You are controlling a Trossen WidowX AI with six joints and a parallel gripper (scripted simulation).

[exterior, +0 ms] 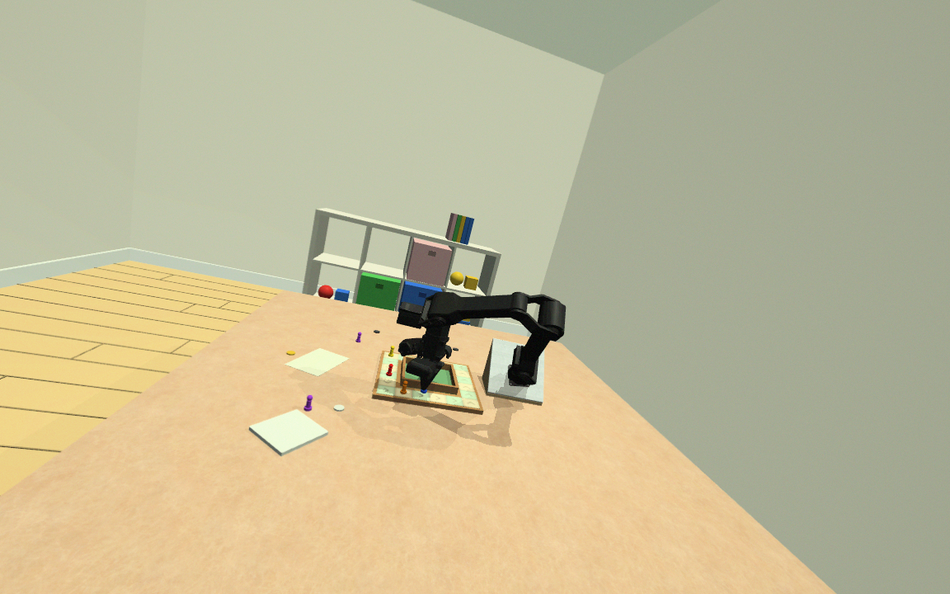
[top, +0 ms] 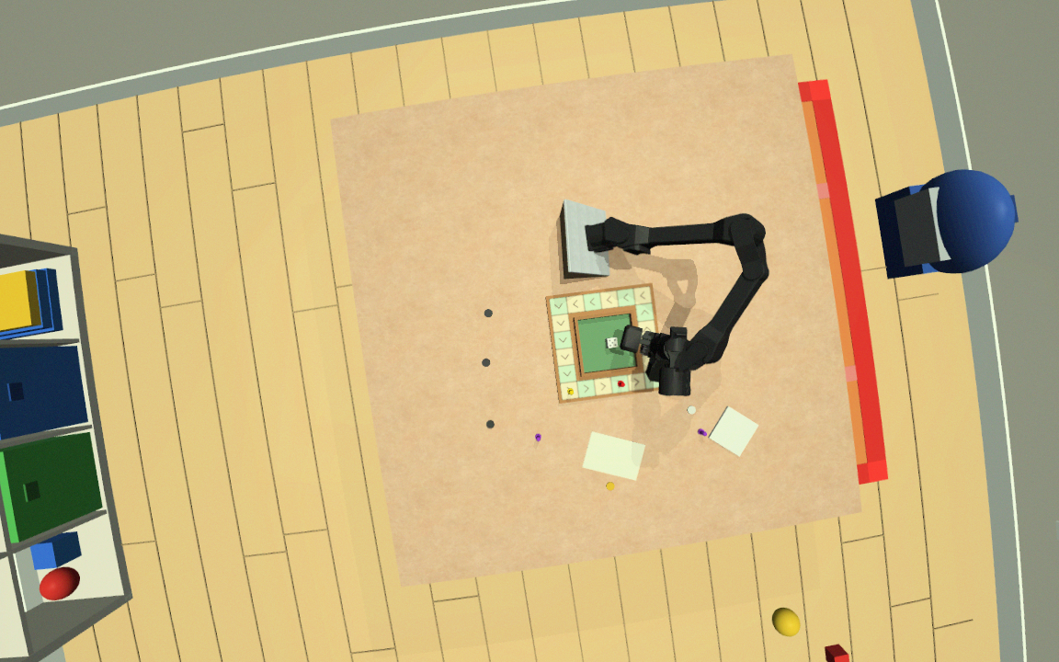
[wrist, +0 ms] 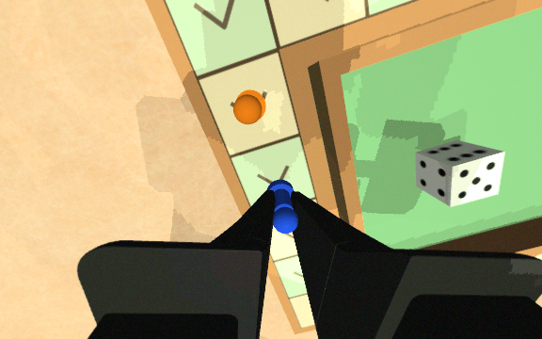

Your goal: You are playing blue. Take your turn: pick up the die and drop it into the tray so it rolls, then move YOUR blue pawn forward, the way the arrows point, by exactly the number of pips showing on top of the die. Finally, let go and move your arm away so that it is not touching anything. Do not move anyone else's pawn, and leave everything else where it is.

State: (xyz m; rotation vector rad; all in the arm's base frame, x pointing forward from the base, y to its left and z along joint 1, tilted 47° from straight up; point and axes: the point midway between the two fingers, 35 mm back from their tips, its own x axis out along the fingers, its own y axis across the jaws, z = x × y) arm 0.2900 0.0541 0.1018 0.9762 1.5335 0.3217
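Now: gripper tip 5 cm short of the orange pawn. From my gripper tip the other things lie so: white die (10 cm to the right, 2 cm behind, 1 cm below); green tray (11 cm to the right, 2 cm below, 2 cm behind); blue pawn (1 cm above).
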